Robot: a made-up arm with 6 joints. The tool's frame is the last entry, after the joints. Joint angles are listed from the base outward.
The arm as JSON. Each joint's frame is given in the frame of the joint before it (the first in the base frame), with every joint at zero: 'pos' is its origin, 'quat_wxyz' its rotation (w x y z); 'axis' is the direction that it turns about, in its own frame. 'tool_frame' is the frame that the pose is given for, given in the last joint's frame.
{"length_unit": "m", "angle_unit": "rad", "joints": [
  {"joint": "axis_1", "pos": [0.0, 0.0, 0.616], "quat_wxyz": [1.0, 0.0, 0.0, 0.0], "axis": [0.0, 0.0, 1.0]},
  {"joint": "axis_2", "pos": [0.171, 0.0, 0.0], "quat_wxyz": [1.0, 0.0, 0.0, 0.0], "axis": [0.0, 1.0, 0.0]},
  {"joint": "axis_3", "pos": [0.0, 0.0, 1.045], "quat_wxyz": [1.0, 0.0, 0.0, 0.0], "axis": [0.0, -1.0, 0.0]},
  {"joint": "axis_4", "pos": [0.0, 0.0, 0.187], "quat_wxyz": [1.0, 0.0, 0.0, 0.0], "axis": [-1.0, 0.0, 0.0]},
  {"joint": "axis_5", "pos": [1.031, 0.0, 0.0], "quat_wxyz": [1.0, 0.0, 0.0, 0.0], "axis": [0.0, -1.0, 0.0]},
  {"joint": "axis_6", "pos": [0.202, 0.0, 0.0], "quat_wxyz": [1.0, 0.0, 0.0, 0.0], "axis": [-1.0, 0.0, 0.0]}
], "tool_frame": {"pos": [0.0, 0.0, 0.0], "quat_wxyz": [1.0, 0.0, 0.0, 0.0]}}
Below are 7 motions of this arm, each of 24 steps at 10 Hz.
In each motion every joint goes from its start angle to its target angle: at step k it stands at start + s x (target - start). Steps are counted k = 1, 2, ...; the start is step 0. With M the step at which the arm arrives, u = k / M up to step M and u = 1 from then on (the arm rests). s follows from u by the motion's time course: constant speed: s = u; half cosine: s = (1 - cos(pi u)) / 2; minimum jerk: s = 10 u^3 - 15 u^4 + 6 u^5.
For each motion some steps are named. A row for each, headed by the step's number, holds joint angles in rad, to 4 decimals.
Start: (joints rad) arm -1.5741 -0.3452 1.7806 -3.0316 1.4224 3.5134
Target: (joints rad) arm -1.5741 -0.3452 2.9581 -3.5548 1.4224 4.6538
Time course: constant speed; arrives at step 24
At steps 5, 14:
5: -1.5741 -0.3452 2.0259 -3.1406 1.4224 3.7510
14: -1.5741 -0.3452 2.4675 -3.3368 1.4224 4.1786

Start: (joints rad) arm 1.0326 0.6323 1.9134 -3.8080 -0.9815 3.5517
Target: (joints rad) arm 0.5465 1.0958 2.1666 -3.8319 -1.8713 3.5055
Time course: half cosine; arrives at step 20
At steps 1, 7, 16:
1: 1.0296 0.6352 1.9150 -3.8081 -0.9870 3.5514
7: 0.8999 0.7588 1.9825 -3.8145 -1.2244 3.5391
16: 0.5929 1.0515 2.1424 -3.8296 -1.7863 3.5099

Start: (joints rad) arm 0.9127 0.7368 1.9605 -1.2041 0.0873 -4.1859
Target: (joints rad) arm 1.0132 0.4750 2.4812 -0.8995 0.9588 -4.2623
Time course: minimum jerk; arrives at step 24
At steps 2, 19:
2: 0.9132 0.7355 1.9631 -1.2026 0.0917 -4.1863
19: 1.0067 0.4919 2.4476 -0.9192 0.9026 -4.2574

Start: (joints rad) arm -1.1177 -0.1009 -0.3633 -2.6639 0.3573 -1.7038
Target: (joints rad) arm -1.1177 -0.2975 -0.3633 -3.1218 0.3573 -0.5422
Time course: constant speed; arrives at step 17
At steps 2, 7, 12, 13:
2: -1.1177 -0.1240 -0.3633 -2.7178 0.3573 -1.5671
7: -1.1177 -0.1819 -0.3633 -2.8524 0.3573 -1.2255
12: -1.1177 -0.2397 -0.3633 -2.9871 0.3573 -0.8838
13: -1.1177 -0.2512 -0.3633 -3.0141 0.3573 -0.8155

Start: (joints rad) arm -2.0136 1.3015 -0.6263 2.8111 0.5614 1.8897
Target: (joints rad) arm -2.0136 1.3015 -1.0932 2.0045 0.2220 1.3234
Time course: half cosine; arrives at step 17
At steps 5, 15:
5: -2.0136 1.3015 -0.7191 2.6508 0.4940 1.7772
15: -2.0136 1.3015 -1.0774 2.0317 0.2335 1.3425

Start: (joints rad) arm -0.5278 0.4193 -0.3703 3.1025 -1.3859 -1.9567
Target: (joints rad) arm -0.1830 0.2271 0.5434 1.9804 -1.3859 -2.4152
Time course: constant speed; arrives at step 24
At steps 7, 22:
7: -0.4272 0.3632 -0.1038 2.7752 -1.3859 -2.0904
22: -0.2117 0.2431 0.4673 2.0739 -1.3859 -2.3770

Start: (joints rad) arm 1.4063 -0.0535 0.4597 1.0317 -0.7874 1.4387
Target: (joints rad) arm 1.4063 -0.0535 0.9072 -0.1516 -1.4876 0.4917
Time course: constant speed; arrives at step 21
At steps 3, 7, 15, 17, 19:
3: 1.4063 -0.0535 0.5236 0.8627 -0.8874 1.3034
7: 1.4063 -0.0535 0.6089 0.6373 -1.0208 1.1230
15: 1.4063 -0.0535 0.7793 0.1865 -1.2875 0.7623
17: 1.4063 -0.0535 0.8220 0.0738 -1.3542 0.6721
19: 1.4063 -0.0535 0.8646 -0.0389 -1.4209 0.5819

